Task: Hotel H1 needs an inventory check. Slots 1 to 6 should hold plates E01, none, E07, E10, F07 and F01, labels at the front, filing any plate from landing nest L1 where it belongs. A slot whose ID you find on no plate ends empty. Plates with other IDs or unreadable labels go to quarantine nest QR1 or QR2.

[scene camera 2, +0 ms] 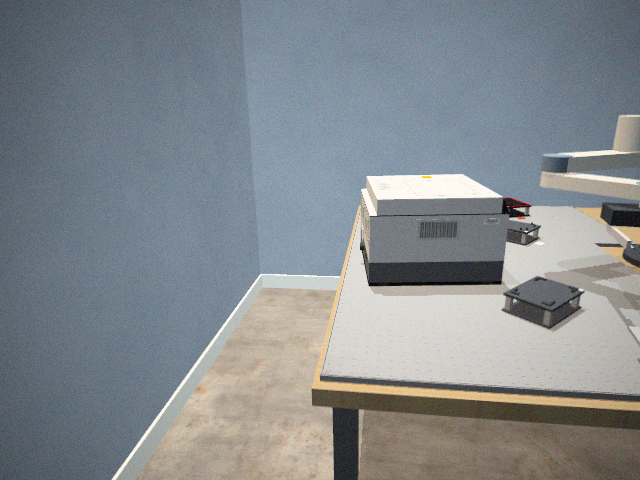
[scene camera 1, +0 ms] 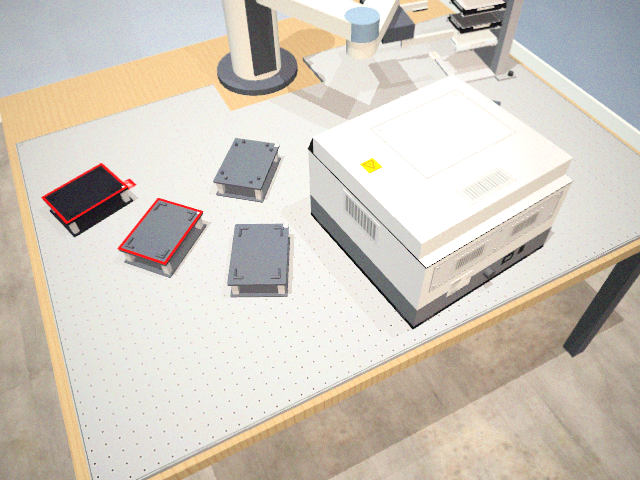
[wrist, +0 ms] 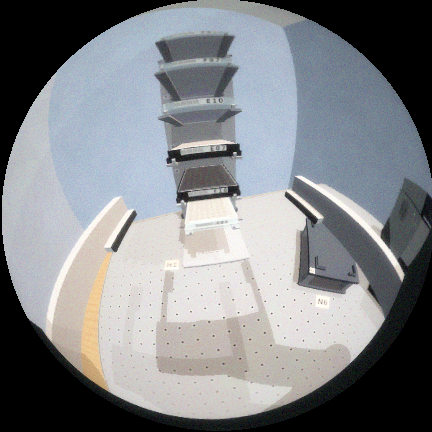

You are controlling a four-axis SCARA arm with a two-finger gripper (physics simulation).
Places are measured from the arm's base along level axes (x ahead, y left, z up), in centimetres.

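Where they show: gripper, fingertip midpoint: (scene camera 1: 439, 18) (wrist: 210, 191); arm's base, origin of the base link: (scene camera 1: 257, 71).
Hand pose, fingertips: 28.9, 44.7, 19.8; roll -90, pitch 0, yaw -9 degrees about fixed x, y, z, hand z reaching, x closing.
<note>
Each offset is from my fingertips to the centre of the thing, as dx, dy, dz. "*": to the spot under its first point.
Hotel H1 @(+3.3, +14.3, +4.4) (wrist: 189, 132) (scene camera 1: 505, 46) is a grey tower ahead of my gripper (wrist: 210, 191). My gripper is open and empty, its fingers at either side of the wrist view. From the bottom up, the hotel holds a pale plate @(+1.7, +11.3, -8.0) (wrist: 210, 210) with a blurred label, a dark plate @(+1.7, +11.3, -2.7) (wrist: 207, 177) with a blurred label, a black plate E07 @(+1.7, +11.3, +2.6) (wrist: 202, 150), a clear plate E10 @(+1.7, +11.3, +7.9) (wrist: 187, 106), a clear plate F07 @(+1.7, +11.3, +13.3) (wrist: 185, 64) and a top plate @(+1.7, +11.3, +18.6) (wrist: 195, 35) with an unreadable label. Two red-rimmed nests @(* +26.4, -90.1, -13.5) (scene camera 1: 162, 229) @(* +6.8, -103.2, -13.5) (scene camera 1: 85, 193) hold no visible plate; their IDs are unreadable. L1 cannot be identified.
Nest N6 @(+23.5, -4.7, -15.7) (wrist: 330, 255) stands right of the hotel, beyond the right finger. A large white instrument @(+50.5, -36.0, -5.8) (scene camera 1: 361, 196) (scene camera 2: 434, 237) stands on the table. Two grey nests @(* +15.1, -64.8, -13.5) (scene camera 1: 248, 162) @(* +42.9, -73.5, -13.5) (scene camera 1: 259, 253) stand beside it. Another grey nest (scene camera 2: 542, 294) stands nearer the table's end.
</note>
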